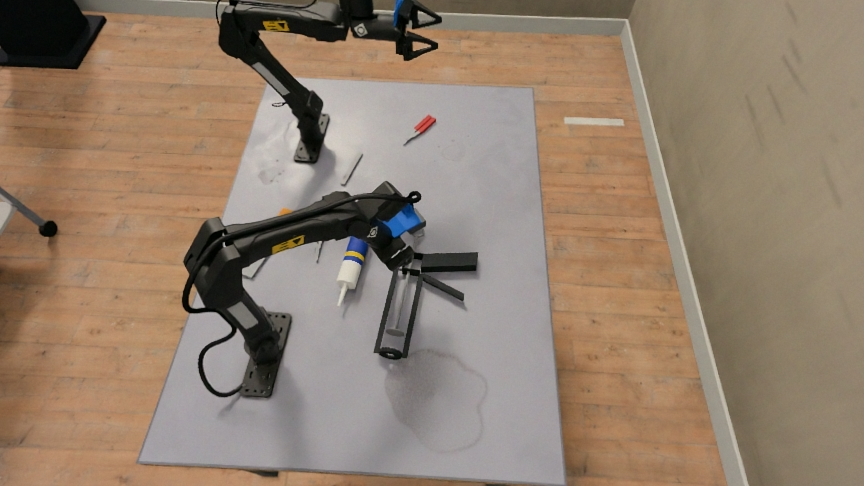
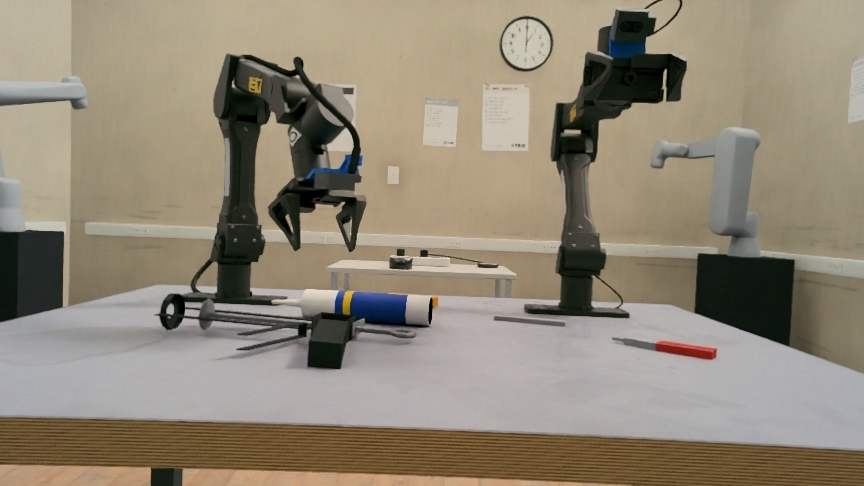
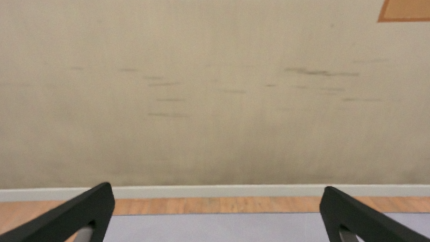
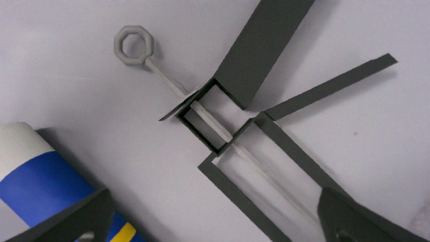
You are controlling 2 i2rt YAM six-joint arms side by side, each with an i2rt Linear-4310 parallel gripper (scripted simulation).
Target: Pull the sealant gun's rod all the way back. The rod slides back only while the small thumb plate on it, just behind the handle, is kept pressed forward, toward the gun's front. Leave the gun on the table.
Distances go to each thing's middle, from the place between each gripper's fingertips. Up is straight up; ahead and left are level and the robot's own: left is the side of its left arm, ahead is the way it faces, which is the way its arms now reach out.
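My left hand (image 2: pixel 648 65) is 60 mm past the red-handled tool (image 2: pixel 709 353) and 50 mm to the right of it, and it is 390 mm above it. Going by its middle, the tool is nearer to my left hand than to my right hand.
My right hand (image 2: pixel 325 250) is 490 mm to the right of the red-handled tool, 130 mm above it and 20 mm short of it.
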